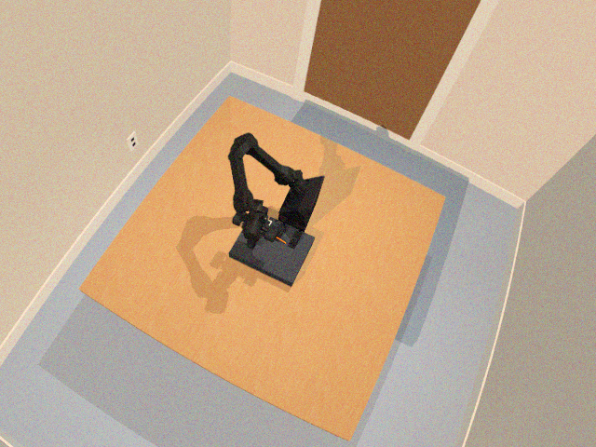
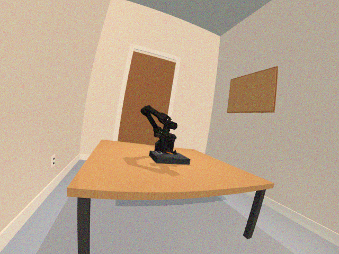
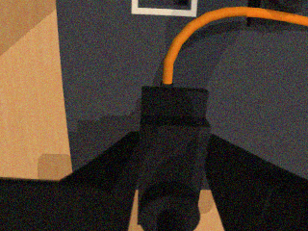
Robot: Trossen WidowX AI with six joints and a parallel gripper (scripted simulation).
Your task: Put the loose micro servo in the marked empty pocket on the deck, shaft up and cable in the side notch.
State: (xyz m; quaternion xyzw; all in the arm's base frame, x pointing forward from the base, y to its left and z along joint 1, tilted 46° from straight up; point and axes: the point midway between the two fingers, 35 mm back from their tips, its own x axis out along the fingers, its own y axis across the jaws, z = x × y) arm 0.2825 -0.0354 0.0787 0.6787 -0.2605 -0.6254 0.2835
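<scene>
The deck lies 10 mm ahead of my gripper tip, 70 mm to the left of it and 100 mm below it.
</scene>
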